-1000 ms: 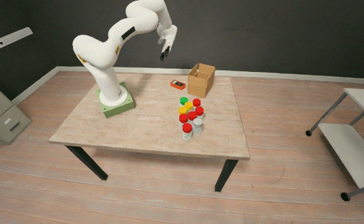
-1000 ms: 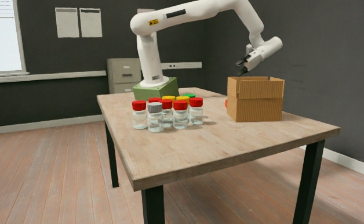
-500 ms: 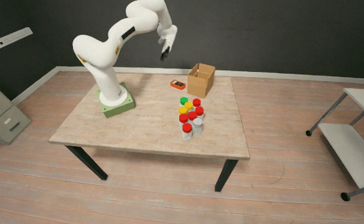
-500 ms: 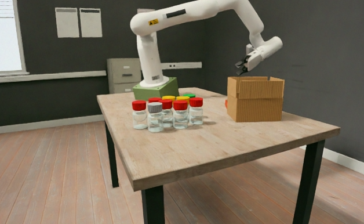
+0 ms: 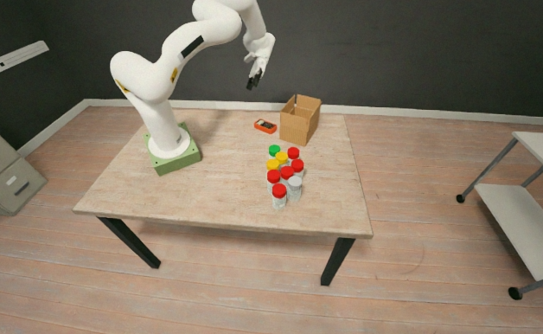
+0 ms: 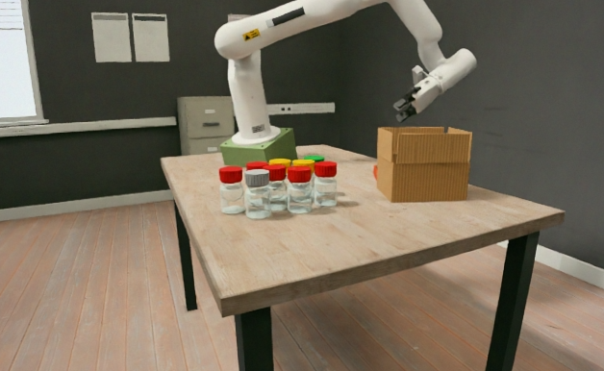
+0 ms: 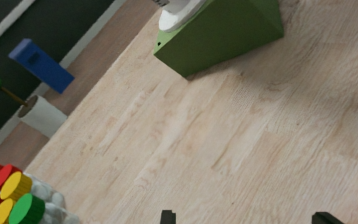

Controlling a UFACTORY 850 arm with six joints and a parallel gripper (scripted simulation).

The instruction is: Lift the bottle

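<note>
Now: hand 180 mm short of the green-capped bottle, 410 mm to the left of it and 160 mm above it. The rest, counted from my hand: orange device 90 mm ahead, 120 mm to the right, 190 mm below; grey-capped bottle 280 mm ahead, 600 mm to the right, 160 mm below.
</note>
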